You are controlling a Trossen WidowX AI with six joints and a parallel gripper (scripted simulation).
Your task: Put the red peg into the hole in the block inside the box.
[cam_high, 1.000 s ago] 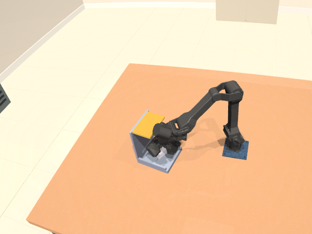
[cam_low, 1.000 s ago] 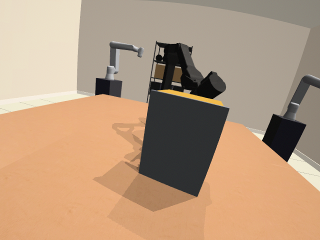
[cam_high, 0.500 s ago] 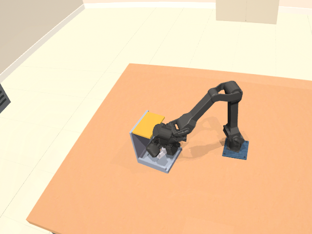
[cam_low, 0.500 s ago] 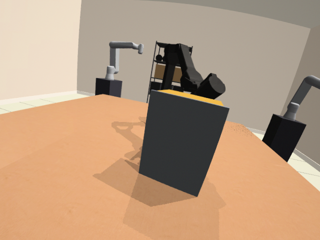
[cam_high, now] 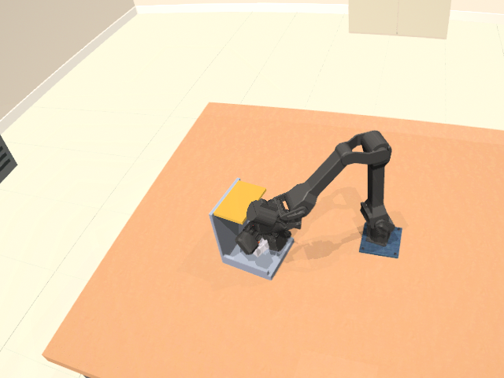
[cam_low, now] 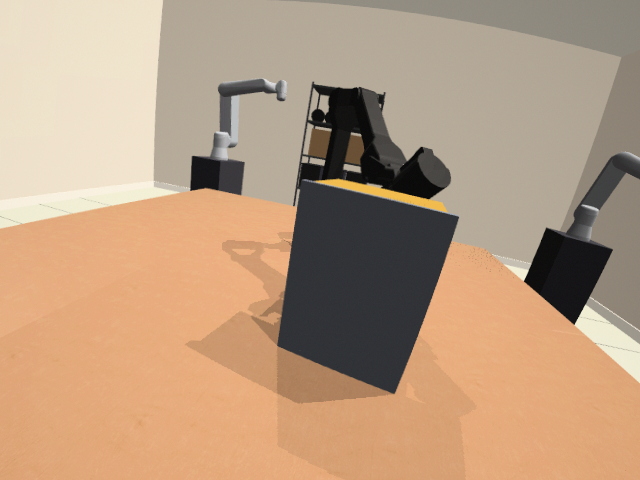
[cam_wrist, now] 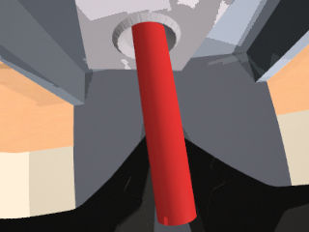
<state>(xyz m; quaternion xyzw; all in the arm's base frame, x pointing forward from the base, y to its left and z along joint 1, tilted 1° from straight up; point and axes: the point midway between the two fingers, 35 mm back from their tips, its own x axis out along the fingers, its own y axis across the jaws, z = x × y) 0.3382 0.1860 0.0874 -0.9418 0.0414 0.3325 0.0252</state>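
Now: the red peg 30 mm behind my gripper tip and 10 mm below it. From my gripper tip the other things lie so: orange roof: 140 mm above, 10 mm to the left, 10 mm behind; dark back wall: 40 mm ahead, 40 mm above, 10 mm to the left.
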